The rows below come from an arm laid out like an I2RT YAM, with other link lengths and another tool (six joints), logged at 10 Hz.
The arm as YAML. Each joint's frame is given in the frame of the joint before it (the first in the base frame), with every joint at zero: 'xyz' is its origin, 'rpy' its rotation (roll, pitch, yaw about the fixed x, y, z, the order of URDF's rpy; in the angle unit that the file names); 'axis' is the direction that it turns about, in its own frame. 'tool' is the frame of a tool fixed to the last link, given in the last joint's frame.
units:
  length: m
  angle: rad
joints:
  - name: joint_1
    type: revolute
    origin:
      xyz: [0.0, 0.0, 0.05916]
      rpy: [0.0, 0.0, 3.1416]
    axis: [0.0, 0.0, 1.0]
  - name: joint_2
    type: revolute
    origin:
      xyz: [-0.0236, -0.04, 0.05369]
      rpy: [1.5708, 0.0, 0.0]
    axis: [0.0, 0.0, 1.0]
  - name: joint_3
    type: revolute
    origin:
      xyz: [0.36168, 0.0, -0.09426]
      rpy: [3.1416, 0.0, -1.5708]
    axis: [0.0, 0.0, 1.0]
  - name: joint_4
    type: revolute
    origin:
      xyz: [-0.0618, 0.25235, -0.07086]
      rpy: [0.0, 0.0, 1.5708]
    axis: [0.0, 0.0, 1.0]
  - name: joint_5
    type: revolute
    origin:
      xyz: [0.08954, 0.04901, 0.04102]
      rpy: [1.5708, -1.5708, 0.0]
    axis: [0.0, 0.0, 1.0]
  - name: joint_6
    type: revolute
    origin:
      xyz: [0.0, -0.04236, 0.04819]
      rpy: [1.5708, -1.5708, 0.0]
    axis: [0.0, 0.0, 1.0]
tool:
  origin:
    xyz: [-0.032, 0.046, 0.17]
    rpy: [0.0, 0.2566, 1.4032]
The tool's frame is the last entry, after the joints.
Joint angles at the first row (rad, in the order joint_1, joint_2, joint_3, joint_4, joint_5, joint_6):
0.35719, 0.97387, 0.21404, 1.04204, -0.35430, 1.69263
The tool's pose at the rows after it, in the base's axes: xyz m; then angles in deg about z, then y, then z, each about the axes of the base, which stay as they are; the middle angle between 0 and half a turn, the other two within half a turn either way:
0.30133 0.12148 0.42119 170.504 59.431 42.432
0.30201 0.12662 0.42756 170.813 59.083 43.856
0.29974 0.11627 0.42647 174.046 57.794 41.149
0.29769 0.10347 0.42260 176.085 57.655 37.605
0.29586 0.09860 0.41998 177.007 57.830 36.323
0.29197 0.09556 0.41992 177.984 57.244 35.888
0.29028 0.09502 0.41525 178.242 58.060 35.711
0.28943 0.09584 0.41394 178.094 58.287 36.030
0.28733 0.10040 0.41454 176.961 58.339 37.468
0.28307 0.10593 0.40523 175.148 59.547 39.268
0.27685 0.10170 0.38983 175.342 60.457 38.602
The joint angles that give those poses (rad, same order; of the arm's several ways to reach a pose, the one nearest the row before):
0.35742, 0.95875, 0.25188, 1.00292, -0.32585, 1.68738
0.35733, 0.96768, 0.27286, 0.99980, -0.35035, 1.70277
0.35735, 0.95180, 0.24994, 1.02523, -0.31711, 1.75033
0.35739, 0.91490, 0.23485, 1.00024, -0.26718, 1.76514
0.35742, 0.89294, 0.22911, 0.97914, -0.25024, 1.77265
0.35695, 0.87750, 0.21897, 0.98398, -0.24694, 1.78957
0.35880, 0.85717, 0.21628, 0.95137, -0.24456, 1.78867
0.35814, 0.85293, 0.21485, 0.94494, -0.25016, 1.78709
0.36250, 0.85366, 0.21511, 0.94590, -0.26498, 1.77414
0.36726, 0.84435, 0.19552, 0.93639, -0.28430, 1.74532
0.36752, 0.81411, 0.15122, 0.93305, -0.27508, 1.74031

